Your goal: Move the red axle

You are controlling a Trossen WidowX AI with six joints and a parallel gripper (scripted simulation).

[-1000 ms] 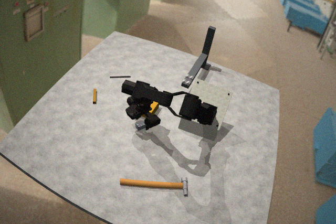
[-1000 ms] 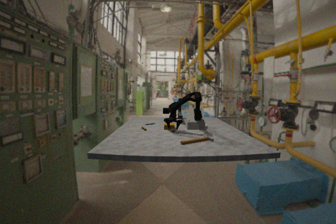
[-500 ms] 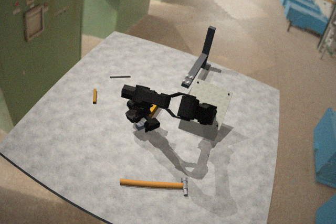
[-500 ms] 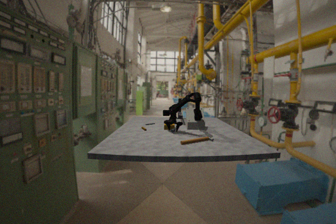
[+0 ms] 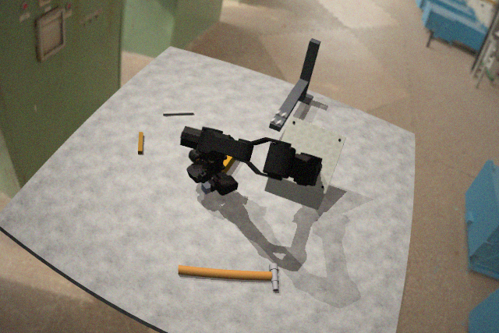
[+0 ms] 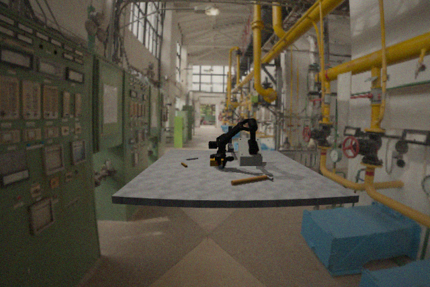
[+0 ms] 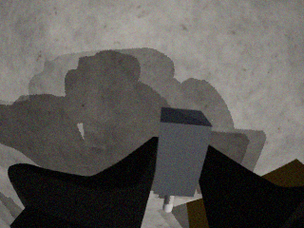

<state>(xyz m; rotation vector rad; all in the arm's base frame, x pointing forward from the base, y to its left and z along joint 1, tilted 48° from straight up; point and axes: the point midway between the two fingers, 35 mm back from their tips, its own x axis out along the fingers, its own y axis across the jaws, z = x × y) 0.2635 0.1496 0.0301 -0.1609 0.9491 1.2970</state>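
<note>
My gripper tip is now 40 mm short of the beam, 120 mm to the left of it and 20 mm below it. Round my gripper tip: short orange stick 300 mm ahead, 50 mm to the right; block 10 mm behind, 20 mm to the right, 10 mm above.
</note>
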